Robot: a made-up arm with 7 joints. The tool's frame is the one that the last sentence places.
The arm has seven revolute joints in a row. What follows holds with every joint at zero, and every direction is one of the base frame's.
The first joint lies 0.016 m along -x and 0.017 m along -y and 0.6 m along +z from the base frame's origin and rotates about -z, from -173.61 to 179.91 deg.
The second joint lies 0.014 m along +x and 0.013 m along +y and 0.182 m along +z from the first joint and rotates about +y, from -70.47 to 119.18 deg.
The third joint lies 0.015 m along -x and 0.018 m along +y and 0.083 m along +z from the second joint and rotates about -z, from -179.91 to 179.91 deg.
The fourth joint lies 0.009 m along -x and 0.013 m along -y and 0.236 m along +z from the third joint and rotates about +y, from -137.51 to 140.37 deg.
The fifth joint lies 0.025 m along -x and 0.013 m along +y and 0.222 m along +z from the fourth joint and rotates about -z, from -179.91 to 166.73 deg.
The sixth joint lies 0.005 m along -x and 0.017 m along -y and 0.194 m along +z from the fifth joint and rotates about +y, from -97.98 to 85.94 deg.
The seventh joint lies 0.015 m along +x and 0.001 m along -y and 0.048 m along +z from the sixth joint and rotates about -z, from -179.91 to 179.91 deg.
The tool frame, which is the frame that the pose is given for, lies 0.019 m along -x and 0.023 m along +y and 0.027 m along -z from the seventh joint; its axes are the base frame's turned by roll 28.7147, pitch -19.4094 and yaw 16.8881 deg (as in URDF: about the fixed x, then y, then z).
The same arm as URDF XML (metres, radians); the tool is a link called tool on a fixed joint. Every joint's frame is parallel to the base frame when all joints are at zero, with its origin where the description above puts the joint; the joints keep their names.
<robot name="arm">
  <joint name="tool_fixed" type="fixed">
    <parent link="link7"/>
    <child link="tool"/>
    <origin xyz="-0.019 0.023 -0.027" rpy="0.5012 -0.3388 0.2948"/>
  </joint>
  <joint name="joint 7" type="revolute">
    <parent link="link6"/>
    <child link="link7"/>
    <origin xyz="0.015 -0.001 0.048"/>
    <axis xyz="0 0 -1"/>
    <limit lower="-3.14" upper="3.14"/>
  </joint>
  <joint name="joint 6" type="revolute">
    <parent link="link5"/>
    <child link="link6"/>
    <origin xyz="-0.005 -0.017 0.194"/>
    <axis xyz="0 1 0"/>
    <limit lower="-1.7101" upper="1.4999"/>
  </joint>
  <joint name="joint 5" type="revolute">
    <parent link="link4"/>
    <child link="link5"/>
    <origin xyz="-0.025 0.013 0.222"/>
    <axis xyz="0 0 -1"/>
    <limit lower="-3.14" upper="2.91"/>
  </joint>
  <joint name="joint 4" type="revolute">
    <parent link="link3"/>
    <child link="link4"/>
    <origin xyz="-0.009 -0.013 0.236"/>
    <axis xyz="0 1 0"/>
    <limit lower="-2.4" upper="2.4499"/>
  </joint>
  <joint name="joint 3" type="revolute">
    <parent link="link2"/>
    <child link="link3"/>
    <origin xyz="-0.015 0.018 0.083"/>
    <axis xyz="0 0 -1"/>
    <limit lower="-3.14" upper="3.14"/>
  </joint>
  <joint name="joint 2" type="revolute">
    <parent link="link1"/>
    <child link="link2"/>
    <origin xyz="0.014 0.013 0.182"/>
    <axis xyz="0 1 0"/>
    <limit lower="-1.2299" upper="2.0801"/>
  </joint>
  <joint name="joint 1" type="revolute">
    <parent link="base"/>
    <child link="link1"/>
    <origin xyz="-0.016 -0.017 0.6"/>
    <axis xyz="0 0 -1"/>
    <limit lower="-3.0301" upper="3.14"/>
  </joint>
  <link name="base"/>
  <link name="link1"/>
  <link name="link2"/>
  <link name="link3"/>
  <link name="link4"/>
  <link name="link5"/>
  <link name="link6"/>
  <link name="link7"/>
  <link name="tool"/>
</robot>

